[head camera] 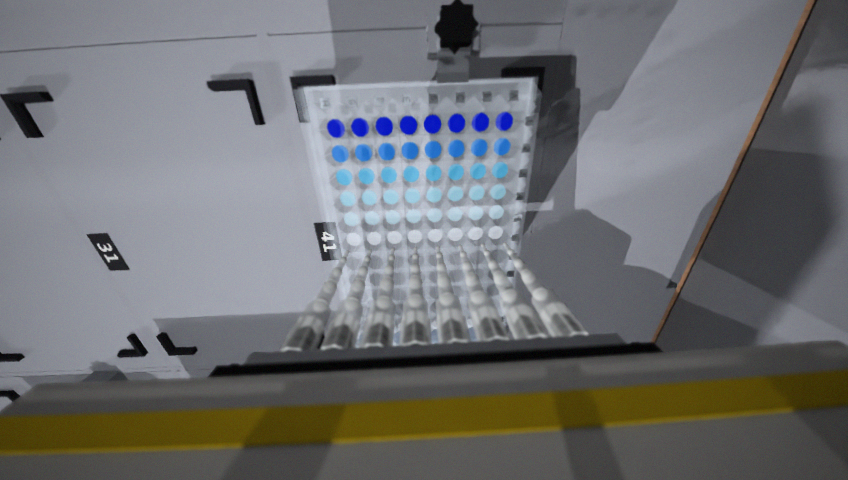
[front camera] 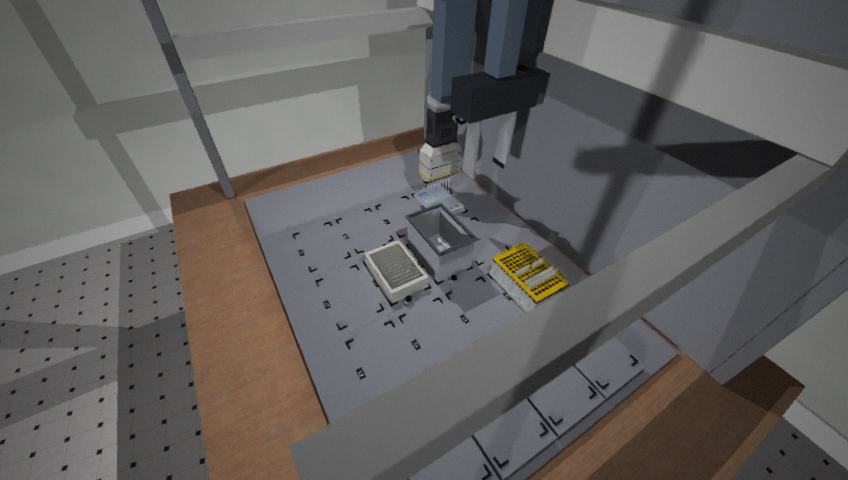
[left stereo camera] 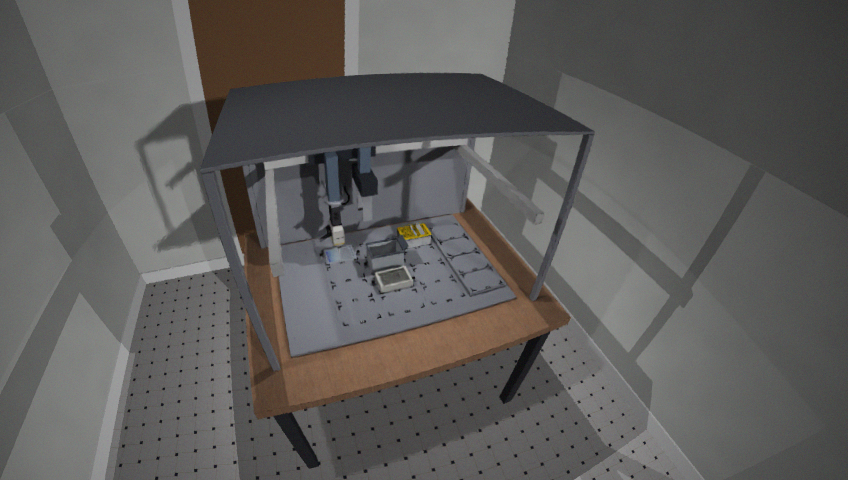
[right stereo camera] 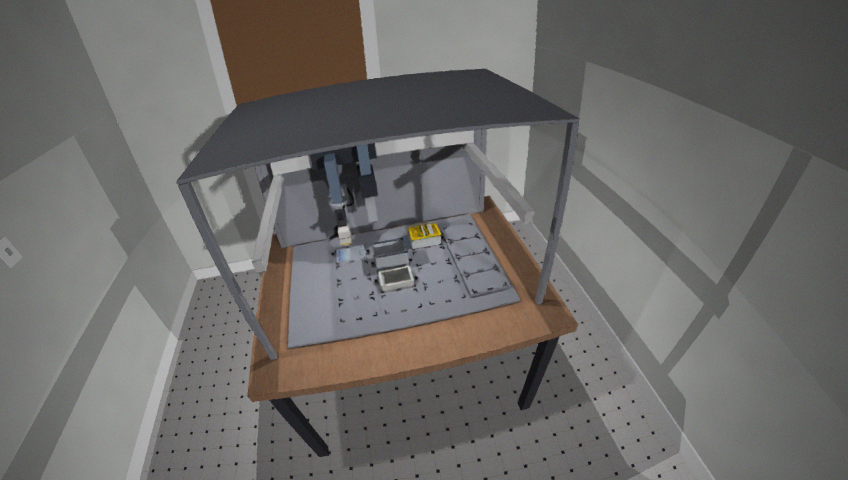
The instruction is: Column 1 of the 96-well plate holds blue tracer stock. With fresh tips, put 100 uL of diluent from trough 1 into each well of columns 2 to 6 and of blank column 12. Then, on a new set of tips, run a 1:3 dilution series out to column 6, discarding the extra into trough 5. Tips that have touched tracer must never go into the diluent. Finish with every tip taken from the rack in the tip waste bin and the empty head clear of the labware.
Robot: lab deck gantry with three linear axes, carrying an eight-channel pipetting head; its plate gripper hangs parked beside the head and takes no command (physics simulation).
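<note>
The 96-well plate shows columns 1 to 6 fading from dark blue through pale blue to nearly white in the head camera. Column 12 is hidden there. The pipetting head carries eight tips, their ends beside column 6; their height is unclear. The yellow tip rack holds some tips. The grey waste bin has white tips inside. The cream trough block stands beside it; liquid levels are unclear. The parked plate gripper is open and empty.
A black star knob stands beside the plate. The bin lies between plate and rack. A light beam crosses the front view. The canopy and its posts surround the deck. A grey panel stands behind.
</note>
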